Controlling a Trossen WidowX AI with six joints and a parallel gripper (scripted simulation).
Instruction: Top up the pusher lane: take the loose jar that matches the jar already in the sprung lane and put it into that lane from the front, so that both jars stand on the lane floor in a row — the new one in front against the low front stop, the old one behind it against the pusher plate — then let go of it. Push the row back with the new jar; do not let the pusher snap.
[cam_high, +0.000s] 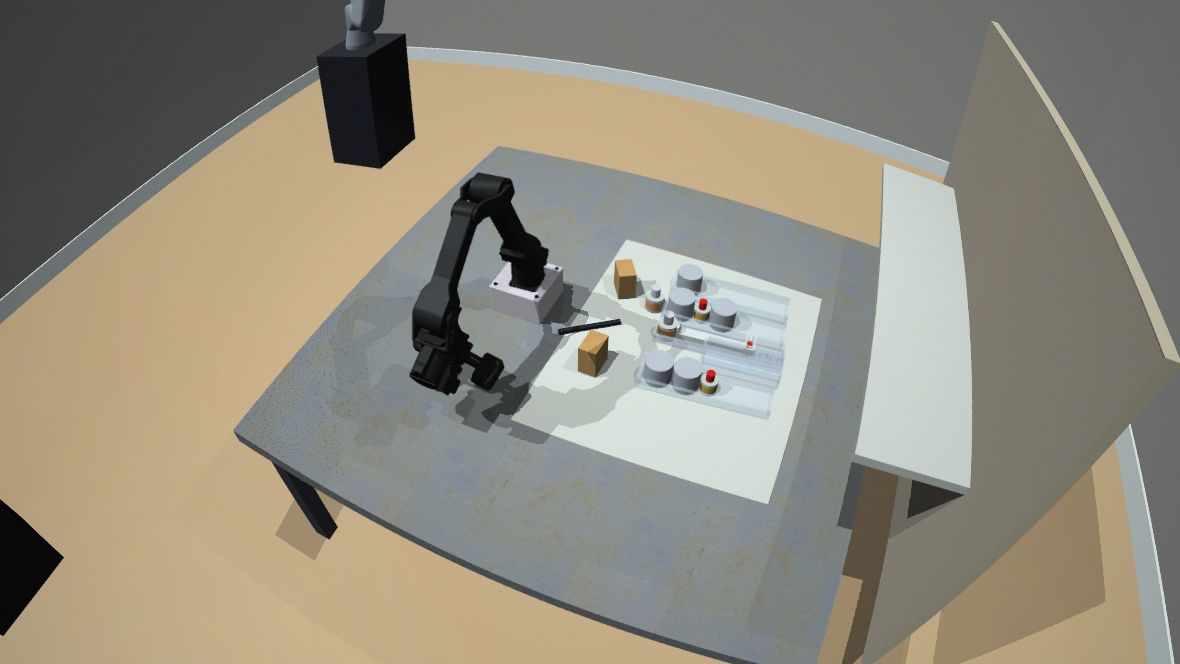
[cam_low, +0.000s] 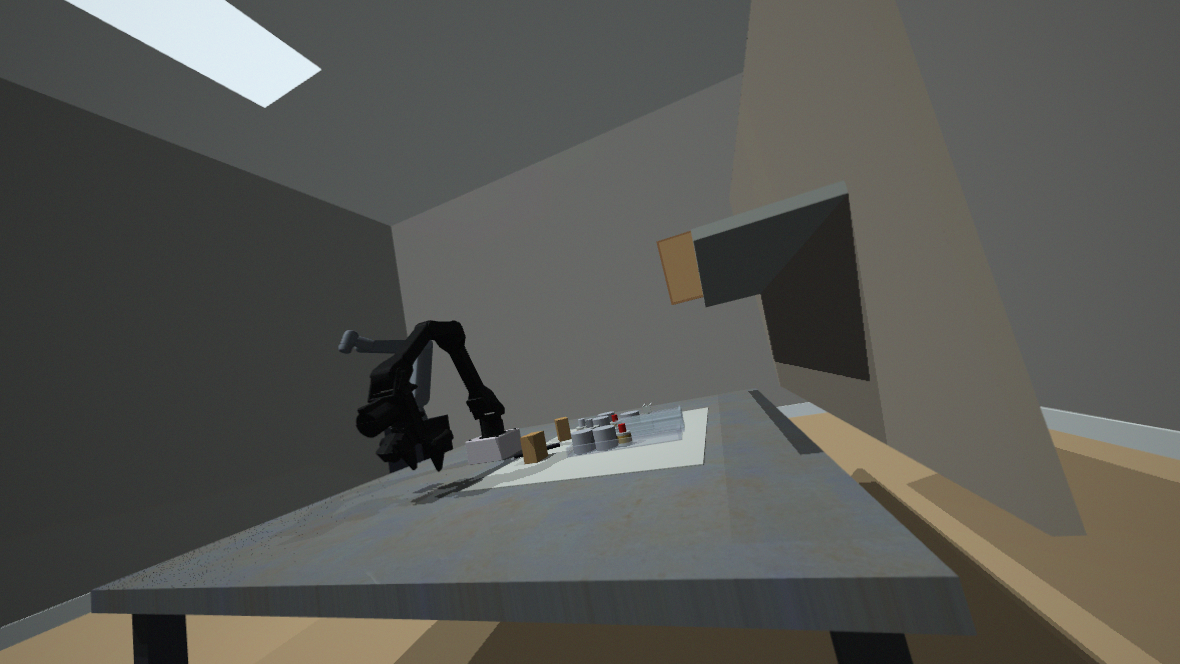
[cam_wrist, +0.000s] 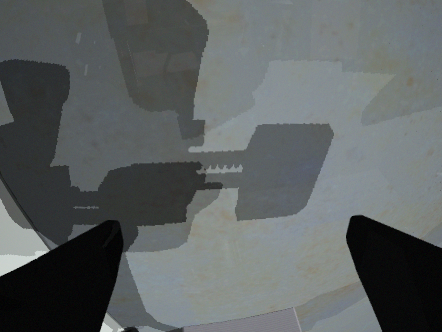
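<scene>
The black stick is 18 cm ahead of my gripper tip, 25 cm to the left of it and 4 cm below it. Round my gripper tip: red tip: 53 cm ahead, 26 cm to the left, 2 cm above; then lane rack: 50 cm ahead, 27 cm to the left, 3 cm below.
</scene>
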